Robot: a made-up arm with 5 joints. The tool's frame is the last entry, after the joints. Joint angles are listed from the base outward. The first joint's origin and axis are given. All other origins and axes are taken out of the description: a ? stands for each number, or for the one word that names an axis. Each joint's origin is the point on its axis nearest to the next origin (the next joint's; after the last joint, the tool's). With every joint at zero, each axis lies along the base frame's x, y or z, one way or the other. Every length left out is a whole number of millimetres.
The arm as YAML. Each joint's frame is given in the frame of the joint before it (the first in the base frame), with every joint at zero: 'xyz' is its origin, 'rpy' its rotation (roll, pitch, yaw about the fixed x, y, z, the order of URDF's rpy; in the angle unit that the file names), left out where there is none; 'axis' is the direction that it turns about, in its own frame. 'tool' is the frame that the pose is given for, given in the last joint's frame.
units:
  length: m
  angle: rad
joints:
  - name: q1
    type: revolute
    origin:
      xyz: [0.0, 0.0, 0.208]
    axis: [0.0, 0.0, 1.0]
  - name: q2
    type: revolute
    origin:
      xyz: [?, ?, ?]
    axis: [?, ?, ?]
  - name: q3
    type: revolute
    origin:
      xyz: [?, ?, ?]
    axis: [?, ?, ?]
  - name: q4
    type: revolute
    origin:
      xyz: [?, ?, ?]
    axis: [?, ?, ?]
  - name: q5
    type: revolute
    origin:
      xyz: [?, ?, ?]
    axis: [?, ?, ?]
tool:
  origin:
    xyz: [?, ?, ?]
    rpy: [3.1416, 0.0, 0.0]
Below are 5 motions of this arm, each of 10 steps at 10 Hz.
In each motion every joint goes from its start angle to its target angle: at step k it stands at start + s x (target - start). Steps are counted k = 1, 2, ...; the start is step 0. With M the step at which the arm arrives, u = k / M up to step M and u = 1 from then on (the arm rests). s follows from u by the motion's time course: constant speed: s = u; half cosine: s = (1 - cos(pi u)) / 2; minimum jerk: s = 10 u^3 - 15 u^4 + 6 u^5.
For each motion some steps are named. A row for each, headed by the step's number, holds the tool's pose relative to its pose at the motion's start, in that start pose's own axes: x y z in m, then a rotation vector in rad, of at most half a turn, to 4 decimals.
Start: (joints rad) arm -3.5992 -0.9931 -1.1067 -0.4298 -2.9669
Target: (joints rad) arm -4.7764 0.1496 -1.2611 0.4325 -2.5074
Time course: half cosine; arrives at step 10
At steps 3, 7, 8, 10:
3: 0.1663 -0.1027 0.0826 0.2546 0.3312 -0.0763
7: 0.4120 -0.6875 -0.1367 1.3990 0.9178 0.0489
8: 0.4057 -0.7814 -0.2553 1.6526 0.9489 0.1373
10: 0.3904 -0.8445 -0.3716 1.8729 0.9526 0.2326

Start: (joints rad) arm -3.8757 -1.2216 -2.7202 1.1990 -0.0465
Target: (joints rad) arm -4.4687 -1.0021 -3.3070 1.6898 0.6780
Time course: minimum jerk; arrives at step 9
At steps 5, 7, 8, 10:
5: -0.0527 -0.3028 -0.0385 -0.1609 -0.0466 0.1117
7: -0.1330 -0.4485 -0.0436 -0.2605 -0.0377 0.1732
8: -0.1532 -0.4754 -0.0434 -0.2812 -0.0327 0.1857
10: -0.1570 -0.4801 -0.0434 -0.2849 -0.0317 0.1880

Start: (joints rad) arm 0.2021 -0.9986 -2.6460 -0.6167 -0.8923
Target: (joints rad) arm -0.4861 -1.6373 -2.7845 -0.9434 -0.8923
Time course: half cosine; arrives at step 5
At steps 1, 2, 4, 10:
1: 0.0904 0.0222 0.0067 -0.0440 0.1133 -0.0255
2: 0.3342 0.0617 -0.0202 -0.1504 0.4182 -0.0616
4: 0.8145 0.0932 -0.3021 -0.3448 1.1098 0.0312
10: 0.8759 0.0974 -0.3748 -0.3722 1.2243 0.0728

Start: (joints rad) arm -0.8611 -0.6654 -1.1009 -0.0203 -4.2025
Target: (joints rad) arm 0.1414 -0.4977 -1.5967 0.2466 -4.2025
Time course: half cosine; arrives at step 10
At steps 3, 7, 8, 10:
3: -0.0950 0.0046 -0.0052 -0.0874 -0.1820 0.0455
7: -0.3279 -0.0162 -0.1134 -0.3372 -0.6972 0.1893
8: -0.3607 -0.0271 -0.1451 -0.3846 -0.7933 0.2186
10: -0.3854 -0.0384 -0.1742 -0.4257 -0.8760 0.2446

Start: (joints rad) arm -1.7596 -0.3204 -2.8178 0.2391 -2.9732
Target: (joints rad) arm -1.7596 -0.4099 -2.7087 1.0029 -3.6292
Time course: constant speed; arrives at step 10
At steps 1, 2, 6, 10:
1: 0.0087 -0.0015 0.0072 0.0106 0.0776 -0.0656
2: 0.0180 -0.0031 0.0136 0.0161 0.1560 -0.1309
6: 0.0599 -0.0102 0.0287 -0.0134 0.4728 -0.3863
10: 0.1053 -0.0179 0.0264 -0.1267 0.7869 -0.6216

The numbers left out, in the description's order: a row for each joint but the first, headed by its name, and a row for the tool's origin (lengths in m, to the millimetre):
q2: xyz 0.0 0.0 0.0, axis 0.0 1.0 0.0
q3: xyz 0.074 0.0 0.392, axis 0.0 1.0 0.0
q4: xyz 0.119 0.0 -0.525, axis 0.0 1.0 0.0
q5: xyz 0.109 0.0 -0.139, axis 0.0 0.0 -1.0
tool: xyz 0.0 0.0 0.0

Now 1 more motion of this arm.
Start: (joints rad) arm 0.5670 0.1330 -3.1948 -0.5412 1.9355
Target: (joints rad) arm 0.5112 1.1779 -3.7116 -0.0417 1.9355
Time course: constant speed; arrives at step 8
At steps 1, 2, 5, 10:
1: 0.0308 0.0809 -0.0384 -0.1210 0.0433 -0.0064
2: 0.0611 0.1569 -0.0856 -0.2416 0.0874 -0.0132
5: 0.1453 0.3467 -0.2735 -0.6017 0.2244 -0.0351
10: 0.2121 0.4657 -0.5120 -0.9587 0.3693 -0.0583

